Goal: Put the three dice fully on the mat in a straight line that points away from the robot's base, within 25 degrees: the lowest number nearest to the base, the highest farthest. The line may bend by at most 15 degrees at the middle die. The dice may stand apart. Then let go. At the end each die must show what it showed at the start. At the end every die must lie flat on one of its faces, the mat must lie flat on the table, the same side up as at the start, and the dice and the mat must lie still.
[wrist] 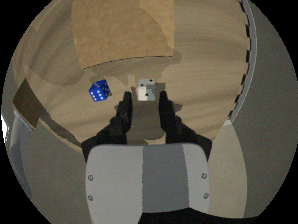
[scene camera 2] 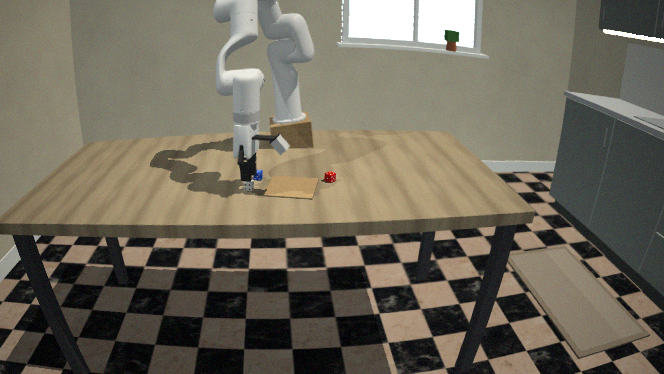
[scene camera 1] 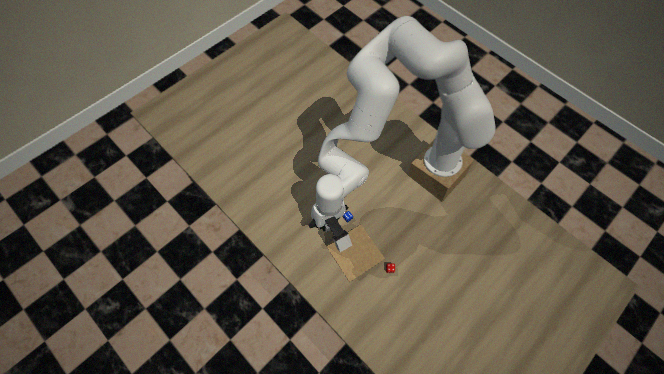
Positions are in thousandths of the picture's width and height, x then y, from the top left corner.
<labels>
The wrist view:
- my gripper: 488, 444
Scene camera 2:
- my gripper: 374, 477
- tan mat: 422, 499
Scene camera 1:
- my gripper: 495, 600
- tan mat: 547, 680
</labels>
